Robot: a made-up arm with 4 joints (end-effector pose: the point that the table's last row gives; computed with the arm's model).
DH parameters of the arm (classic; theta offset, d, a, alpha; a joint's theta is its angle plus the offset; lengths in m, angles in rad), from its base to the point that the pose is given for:
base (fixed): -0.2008 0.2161 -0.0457 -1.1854
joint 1: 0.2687 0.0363 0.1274 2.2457
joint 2: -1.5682 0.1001 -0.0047 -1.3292
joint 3: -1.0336 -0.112 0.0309 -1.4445
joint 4: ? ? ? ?
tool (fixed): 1.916 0.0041 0 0
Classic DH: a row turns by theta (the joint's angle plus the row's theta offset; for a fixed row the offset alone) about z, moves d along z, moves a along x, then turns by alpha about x.
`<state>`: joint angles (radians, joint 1 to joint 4).
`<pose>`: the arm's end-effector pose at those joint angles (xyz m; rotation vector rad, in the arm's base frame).
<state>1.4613 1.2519 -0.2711 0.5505</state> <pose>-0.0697 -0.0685 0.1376 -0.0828 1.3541 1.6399</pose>
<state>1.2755 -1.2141 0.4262 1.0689</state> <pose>0.1395 0.0743 0.1428 -0.4561 -2.7641 0.8050</pose>
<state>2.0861 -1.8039 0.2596 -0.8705</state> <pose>0.0029 0.1669 0.0110 -0.9006 -1.2930 -0.3941</pose>
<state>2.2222 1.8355 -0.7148 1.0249</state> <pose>-0.1601 -0.0462 0.1348 0.4050 1.5775 1.3424</pose>
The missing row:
joint 4: -1.2177 -0.0457 -0.0273 1.6843
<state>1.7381 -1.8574 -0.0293 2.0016</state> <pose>0.0245 0.1173 0.0099 1.4910 -1.4928 1.4913</pose>
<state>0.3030 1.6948 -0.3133 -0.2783</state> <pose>0.0115 -0.1105 0.0945 -1.5941 0.1587 0.8779</pose>
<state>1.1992 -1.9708 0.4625 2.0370</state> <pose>0.1409 0.0619 0.0710 0.5263 -1.4645 2.3292</pose>
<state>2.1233 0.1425 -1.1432 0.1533</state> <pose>0.0102 0.0354 0.1913 0.9755 -1.3747 -1.6101</pose>
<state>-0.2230 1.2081 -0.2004 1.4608</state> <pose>-0.0182 -0.0879 0.1994 0.1137 0.1803 0.3351</pose>
